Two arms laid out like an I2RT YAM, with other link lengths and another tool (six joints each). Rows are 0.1 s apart.
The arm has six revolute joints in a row. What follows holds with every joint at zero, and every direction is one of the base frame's.
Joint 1 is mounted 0.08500 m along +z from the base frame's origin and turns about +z.
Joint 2 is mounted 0.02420 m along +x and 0.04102 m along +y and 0.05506 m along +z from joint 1 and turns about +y.
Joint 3 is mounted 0.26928 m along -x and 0.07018 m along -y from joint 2 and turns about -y.
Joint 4 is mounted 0.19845 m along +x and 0.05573 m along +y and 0.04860 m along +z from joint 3 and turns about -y.
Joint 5 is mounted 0.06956 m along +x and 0.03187 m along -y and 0.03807 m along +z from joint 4 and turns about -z.
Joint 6 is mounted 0.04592 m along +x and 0.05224 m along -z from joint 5 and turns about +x.
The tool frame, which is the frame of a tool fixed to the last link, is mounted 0.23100 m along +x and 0.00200 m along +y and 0.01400 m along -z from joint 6; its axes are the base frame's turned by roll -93.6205, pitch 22.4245 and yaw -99.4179 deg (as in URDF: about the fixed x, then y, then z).
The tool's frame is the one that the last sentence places.
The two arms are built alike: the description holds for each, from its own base.
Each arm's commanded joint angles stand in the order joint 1, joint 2, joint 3, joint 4, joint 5, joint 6.
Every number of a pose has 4 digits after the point.
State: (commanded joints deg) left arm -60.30 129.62 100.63 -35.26 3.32 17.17; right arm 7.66 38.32 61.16 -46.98 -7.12 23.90
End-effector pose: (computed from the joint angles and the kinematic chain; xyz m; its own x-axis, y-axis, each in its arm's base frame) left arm 0.2440 -0.4586 -0.0299 -0.9750 0.1984 -0.0997 0.2214 0.9035 -0.3669; right arm 0.2723 0.0734 0.2645 -0.2584 -0.7337 -0.6285 -0.4560 0.6661 -0.5902
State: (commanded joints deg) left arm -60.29 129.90 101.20 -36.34 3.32 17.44; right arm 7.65 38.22 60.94 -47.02 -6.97 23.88
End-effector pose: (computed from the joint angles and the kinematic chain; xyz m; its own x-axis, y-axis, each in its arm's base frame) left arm 0.2425 -0.4558 -0.0314 -0.9747 0.2036 -0.0923 0.2233 0.9072 -0.3564; right arm 0.2720 0.0726 0.2629 -0.2618 -0.7341 -0.6265 -0.4559 0.6662 -0.5902
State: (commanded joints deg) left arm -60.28 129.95 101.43 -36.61 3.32 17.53; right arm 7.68 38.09 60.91 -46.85 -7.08 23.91
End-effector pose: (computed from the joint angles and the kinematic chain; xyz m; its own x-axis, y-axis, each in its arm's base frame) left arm 0.2426 -0.4556 -0.0311 -0.9744 0.2050 -0.0918 0.2244 0.9075 -0.3550; right arm 0.2720 0.0733 0.2642 -0.2575 -0.7335 -0.6290 -0.4547 0.6664 -0.5909
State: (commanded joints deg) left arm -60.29 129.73 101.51 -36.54 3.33 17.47; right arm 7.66 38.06 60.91 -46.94 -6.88 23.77
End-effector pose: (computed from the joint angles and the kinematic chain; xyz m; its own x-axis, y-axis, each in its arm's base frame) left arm 0.2432 -0.4570 -0.0286 -0.9743 0.2037 -0.0956 0.2247 0.9056 -0.3597; right arm 0.2720 0.0722 0.2638 -0.2595 -0.7352 -0.6262 -0.4531 0.6653 -0.5933
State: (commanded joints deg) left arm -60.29 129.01 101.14 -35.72 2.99 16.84; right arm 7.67 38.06 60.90 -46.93 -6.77 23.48
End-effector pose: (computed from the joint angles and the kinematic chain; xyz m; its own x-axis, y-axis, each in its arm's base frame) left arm 0.2466 -0.4600 -0.0228 -0.9757 0.1899 -0.1090 0.2172 0.9022 -0.3728; right arm 0.2721 0.0717 0.2637 -0.2583 -0.7386 -0.6227 -0.4527 0.6620 -0.5974
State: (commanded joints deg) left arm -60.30 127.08 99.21 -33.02 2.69 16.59; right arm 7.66 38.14 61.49 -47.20 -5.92 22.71
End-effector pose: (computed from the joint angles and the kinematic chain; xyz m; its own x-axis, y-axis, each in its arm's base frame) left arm 0.2517 -0.4662 -0.0107 -0.9737 0.1790 -0.1411 0.2216 0.8882 -0.4025; right arm 0.2730 0.0675 0.2664 -0.2595 -0.7471 -0.6119 -0.4423 0.6552 -0.6124
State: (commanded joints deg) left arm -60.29 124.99 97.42 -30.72 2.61 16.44; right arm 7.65 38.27 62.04 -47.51 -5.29 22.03
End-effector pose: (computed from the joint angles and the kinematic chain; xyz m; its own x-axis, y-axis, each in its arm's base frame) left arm 0.2553 -0.4716 0.0030 -0.9708 0.1698 -0.1697 0.2281 0.8725 -0.4321; right arm 0.2735 0.0643 0.2684 -0.2605 -0.7546 -0.6022 -0.4356 0.6486 -0.6242
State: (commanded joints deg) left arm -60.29 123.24 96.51 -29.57 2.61 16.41; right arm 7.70 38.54 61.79 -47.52 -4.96 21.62
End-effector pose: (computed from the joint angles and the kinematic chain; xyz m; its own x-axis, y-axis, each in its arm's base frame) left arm 0.2575 -0.4755 0.0162 -0.9678 0.1639 -0.1912 0.2353 0.8592 -0.4544; right arm 0.2743 0.0629 0.2650 -0.2661 -0.7601 -0.5928 -0.4393 0.6430 -0.6274
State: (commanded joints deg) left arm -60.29 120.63 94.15 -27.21 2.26 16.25; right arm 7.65 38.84 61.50 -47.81 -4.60 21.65
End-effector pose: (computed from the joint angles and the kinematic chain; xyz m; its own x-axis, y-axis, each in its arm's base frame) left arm 0.2606 -0.4777 0.0316 -0.9634 0.1505 -0.2217 0.2423 0.8429 -0.4805; right arm 0.2743 0.0610 0.2597 -0.2801 -0.7608 -0.5855 -0.4443 0.6434 -0.6235
